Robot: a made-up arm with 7 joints.
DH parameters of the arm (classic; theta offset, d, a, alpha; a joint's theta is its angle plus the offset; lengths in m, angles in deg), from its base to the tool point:
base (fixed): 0 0.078 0 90
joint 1: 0 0.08 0.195 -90
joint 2: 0 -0.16 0.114 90
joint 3: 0 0.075 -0.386 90
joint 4: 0 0.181 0.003 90
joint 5: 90 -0.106 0.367 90
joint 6: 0 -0.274 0.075 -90
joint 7: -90 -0.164 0.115 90
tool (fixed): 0 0.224 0 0
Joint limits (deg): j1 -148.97..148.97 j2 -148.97..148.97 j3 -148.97..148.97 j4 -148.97..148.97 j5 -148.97..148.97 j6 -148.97..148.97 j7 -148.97..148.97
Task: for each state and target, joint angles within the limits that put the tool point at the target. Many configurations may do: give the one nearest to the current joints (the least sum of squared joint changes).
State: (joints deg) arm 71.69 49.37 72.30 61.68 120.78 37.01 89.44
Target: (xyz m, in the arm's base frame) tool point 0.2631 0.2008 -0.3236
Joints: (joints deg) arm 62.53 33.50 61.35 94.05 114.78 50.87 100.53
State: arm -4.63 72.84 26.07 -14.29 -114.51 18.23 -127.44
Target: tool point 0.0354 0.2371 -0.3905
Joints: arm 16.94 99.68 -7.04 -44.94 -131.72 15.82 -111.79
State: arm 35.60 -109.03 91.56 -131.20 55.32 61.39 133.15
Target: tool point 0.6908 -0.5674 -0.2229
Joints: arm 93.42 -93.76 60.30 -124.87 33.21 75.65 118.38
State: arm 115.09 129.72 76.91 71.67 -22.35 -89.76 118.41
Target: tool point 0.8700 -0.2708 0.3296
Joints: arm 94.59 123.73 46.58 95.09 -5.95 -109.76 130.43
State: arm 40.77 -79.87 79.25 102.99 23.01 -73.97 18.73
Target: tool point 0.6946 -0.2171 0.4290
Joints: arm 81.21 -50.43 75.00 101.14 30.95 -66.91 14.32
